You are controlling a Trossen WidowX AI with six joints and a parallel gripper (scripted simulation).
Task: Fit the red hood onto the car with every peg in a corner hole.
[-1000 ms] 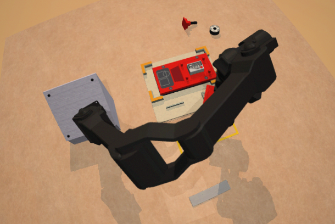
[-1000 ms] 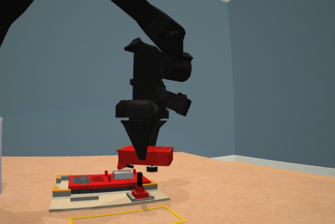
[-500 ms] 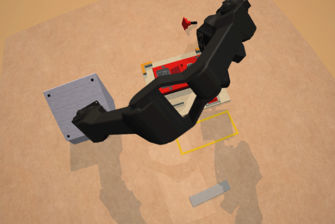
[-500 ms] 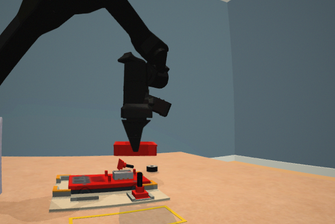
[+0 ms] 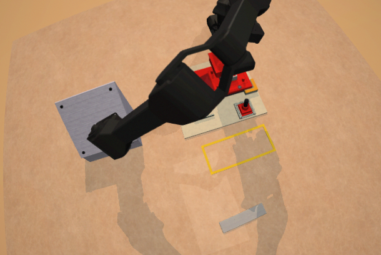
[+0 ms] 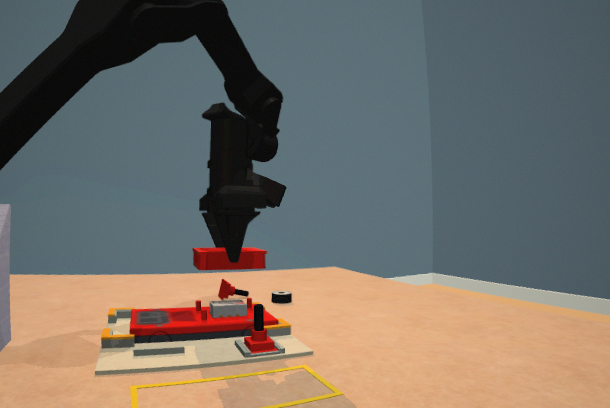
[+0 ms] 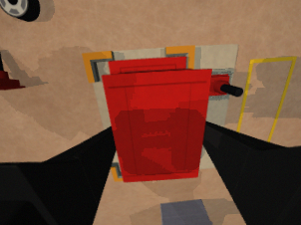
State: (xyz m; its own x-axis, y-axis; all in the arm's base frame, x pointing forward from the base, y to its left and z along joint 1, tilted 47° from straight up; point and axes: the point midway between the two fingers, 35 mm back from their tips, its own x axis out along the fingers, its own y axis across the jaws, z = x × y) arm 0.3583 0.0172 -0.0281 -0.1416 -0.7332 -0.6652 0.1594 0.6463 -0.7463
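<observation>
Right now the grey engine block is 10 mm to the left of my gripper tip and 80 mm below it. Also, from my gripper tip: beige jig plate (40 mm behind, 90 mm below); then red hood (10 mm above); then black wheel (170 mm ahead, 140 mm to the left, 100 mm below).
</observation>
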